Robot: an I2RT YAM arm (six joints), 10 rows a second.
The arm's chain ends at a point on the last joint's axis. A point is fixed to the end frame.
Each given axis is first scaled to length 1.
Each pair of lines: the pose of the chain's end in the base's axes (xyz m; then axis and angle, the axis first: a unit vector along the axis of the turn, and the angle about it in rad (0 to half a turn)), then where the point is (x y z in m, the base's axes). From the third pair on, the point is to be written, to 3 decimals.
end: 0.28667 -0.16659 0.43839 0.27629 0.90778 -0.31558 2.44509
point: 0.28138 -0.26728 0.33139
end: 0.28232 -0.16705 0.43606 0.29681 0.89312 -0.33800 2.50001
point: 0.26549 -0.26865 0.33113
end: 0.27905 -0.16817 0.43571 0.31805 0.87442 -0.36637 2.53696
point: 0.252 -0.272 0.335
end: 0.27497 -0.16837 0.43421 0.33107 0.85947 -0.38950 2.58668
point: 0.238 -0.272 0.337
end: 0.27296 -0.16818 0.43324 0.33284 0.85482 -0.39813 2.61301
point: 0.231 -0.272 0.338
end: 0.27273 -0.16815 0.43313 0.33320 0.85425 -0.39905 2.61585
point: 0.231 -0.272 0.338
